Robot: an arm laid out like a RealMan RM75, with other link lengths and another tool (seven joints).
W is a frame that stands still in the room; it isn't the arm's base.
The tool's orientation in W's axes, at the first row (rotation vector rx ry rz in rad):
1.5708, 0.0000, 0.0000
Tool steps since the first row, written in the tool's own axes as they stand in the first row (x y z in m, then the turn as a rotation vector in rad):
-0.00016, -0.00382, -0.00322, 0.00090, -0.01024, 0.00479
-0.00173, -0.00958, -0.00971, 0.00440, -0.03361, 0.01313
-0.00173, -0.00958, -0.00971, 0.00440, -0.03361, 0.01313
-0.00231, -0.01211, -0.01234, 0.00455, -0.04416, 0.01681
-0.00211, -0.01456, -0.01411, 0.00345, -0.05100, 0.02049
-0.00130, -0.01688, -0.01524, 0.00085, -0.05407, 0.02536
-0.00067, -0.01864, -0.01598, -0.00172, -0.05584, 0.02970
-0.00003, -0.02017, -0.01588, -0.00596, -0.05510, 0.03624
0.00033, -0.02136, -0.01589, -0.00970, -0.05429, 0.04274
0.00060, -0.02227, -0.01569, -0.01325, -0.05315, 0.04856
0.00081, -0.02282, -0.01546, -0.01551, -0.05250, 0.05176
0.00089, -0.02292, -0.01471, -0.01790, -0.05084, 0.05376
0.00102, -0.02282, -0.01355, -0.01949, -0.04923, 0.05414
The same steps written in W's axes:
-0.00016, 0.00322, -0.00382, 0.00090, -0.00479, -0.01024
-0.00173, 0.00971, -0.00958, 0.00440, -0.01313, -0.03361
-0.00173, 0.00971, -0.00958, 0.00440, -0.01313, -0.03361
-0.00231, 0.01234, -0.01211, 0.00455, -0.01681, -0.04416
-0.00211, 0.01411, -0.01456, 0.00345, -0.02049, -0.05100
-0.00130, 0.01524, -0.01688, 0.00085, -0.02536, -0.05407
-0.00067, 0.01598, -0.01864, -0.00172, -0.02970, -0.05584
-0.00003, 0.01588, -0.02017, -0.00596, -0.03624, -0.05510
0.00033, 0.01589, -0.02136, -0.00970, -0.04274, -0.05429
0.00060, 0.01569, -0.02227, -0.01325, -0.04856, -0.05315
0.00081, 0.01546, -0.02282, -0.01551, -0.05176, -0.05250
0.00089, 0.01471, -0.02292, -0.01790, -0.05376, -0.05084
0.00102, 0.01355, -0.02282, -0.01949, -0.05414, -0.04923

